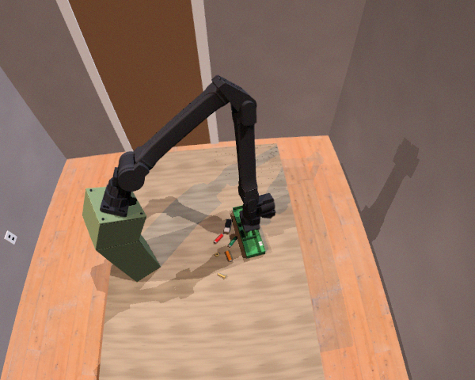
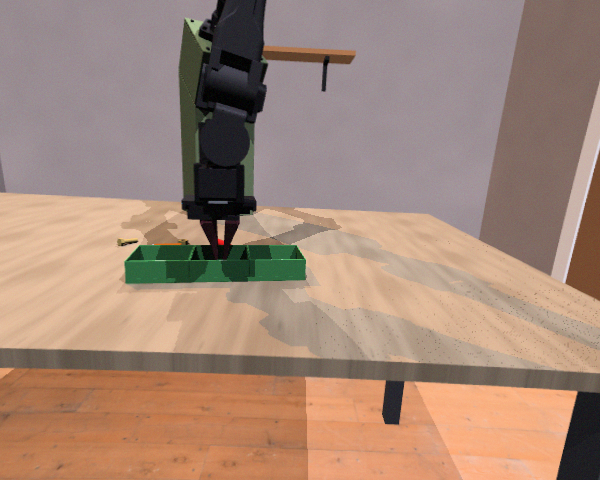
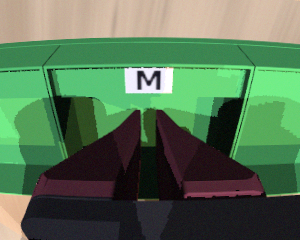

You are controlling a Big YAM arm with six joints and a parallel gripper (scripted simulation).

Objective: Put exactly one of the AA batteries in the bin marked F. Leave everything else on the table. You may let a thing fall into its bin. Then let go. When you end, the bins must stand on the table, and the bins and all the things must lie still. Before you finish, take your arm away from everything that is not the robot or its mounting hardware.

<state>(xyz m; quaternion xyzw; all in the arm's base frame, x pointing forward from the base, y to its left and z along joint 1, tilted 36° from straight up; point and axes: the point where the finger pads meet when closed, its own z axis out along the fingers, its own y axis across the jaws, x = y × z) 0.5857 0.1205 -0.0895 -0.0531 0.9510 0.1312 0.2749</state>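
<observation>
Now: hand 1 cm above the green three-compartment bin. Round my hand: red battery: 14 cm behind, 3 cm to the right, 2 cm below; then black-and-white block: 10 cm behind, 2 cm to the left, 2 cm below; then green battery: 8 cm behind, 5 cm to the right, 2 cm below.
</observation>
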